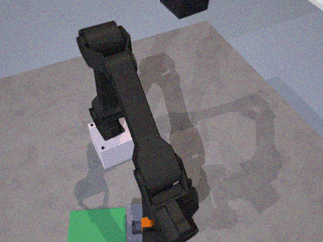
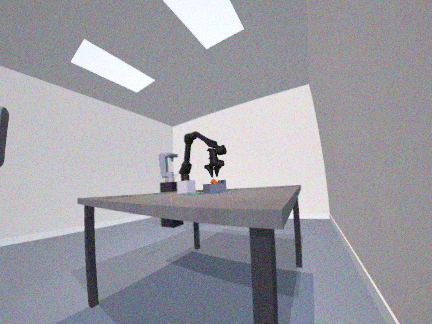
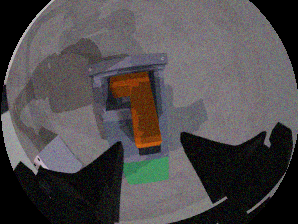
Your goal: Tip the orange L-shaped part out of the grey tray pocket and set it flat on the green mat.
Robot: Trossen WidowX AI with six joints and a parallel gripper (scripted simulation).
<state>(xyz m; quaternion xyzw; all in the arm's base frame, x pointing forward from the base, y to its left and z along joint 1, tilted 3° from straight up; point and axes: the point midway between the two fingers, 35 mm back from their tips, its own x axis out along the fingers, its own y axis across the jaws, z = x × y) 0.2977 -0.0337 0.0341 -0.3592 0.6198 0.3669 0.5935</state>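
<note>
The orange L-shaped part lies 7 cm below my gripper tip and 4 cm to the left of it. From my gripper tip the other things lie so: green mat 13 cm below, 12 cm to the right, 8 cm behind.
</note>
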